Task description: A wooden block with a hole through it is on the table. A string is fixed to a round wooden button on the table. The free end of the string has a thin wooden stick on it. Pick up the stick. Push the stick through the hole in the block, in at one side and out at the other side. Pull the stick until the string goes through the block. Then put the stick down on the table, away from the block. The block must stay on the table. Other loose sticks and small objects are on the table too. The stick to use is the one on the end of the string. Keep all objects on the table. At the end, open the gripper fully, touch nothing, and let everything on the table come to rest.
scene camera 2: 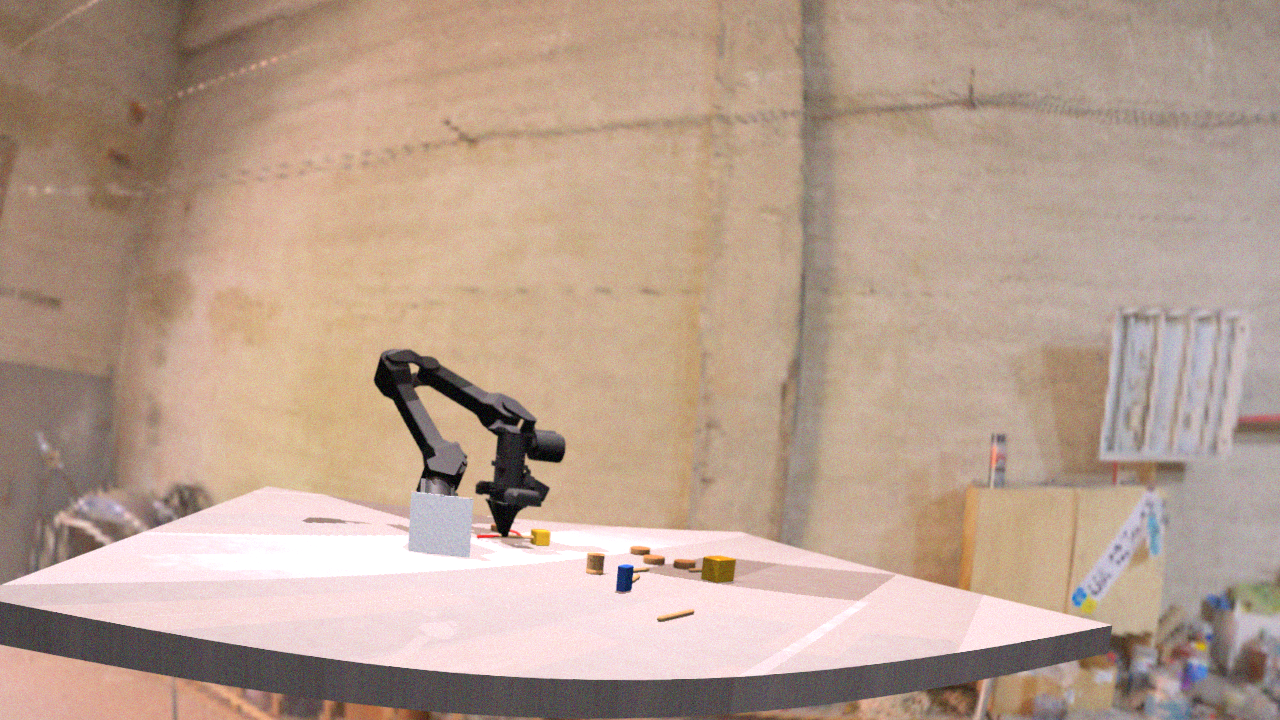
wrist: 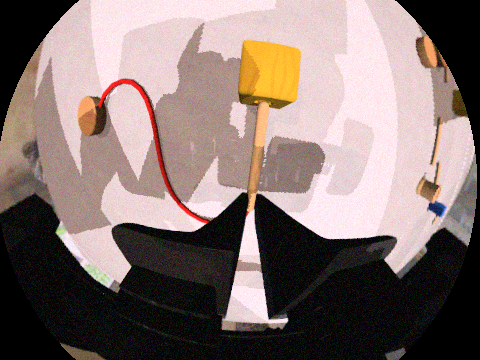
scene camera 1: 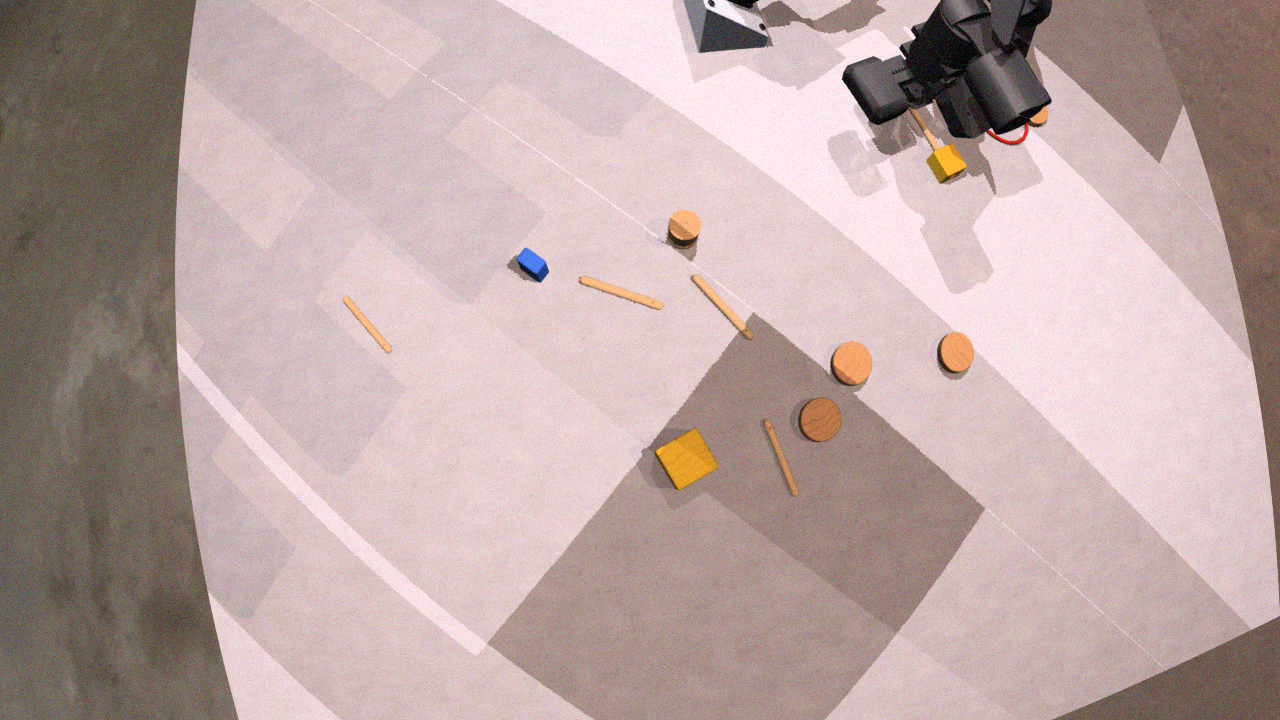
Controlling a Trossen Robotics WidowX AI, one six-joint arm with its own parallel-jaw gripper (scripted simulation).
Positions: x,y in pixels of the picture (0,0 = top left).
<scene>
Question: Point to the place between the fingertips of my gripper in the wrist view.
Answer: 250,198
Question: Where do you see a yellow block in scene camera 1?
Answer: At 946,163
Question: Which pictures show my gripper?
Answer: Scene camera 2, the wrist view and scene camera 1: all of them.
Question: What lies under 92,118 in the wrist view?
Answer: A round wooden button.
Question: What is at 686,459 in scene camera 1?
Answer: A yellow block.
</scene>
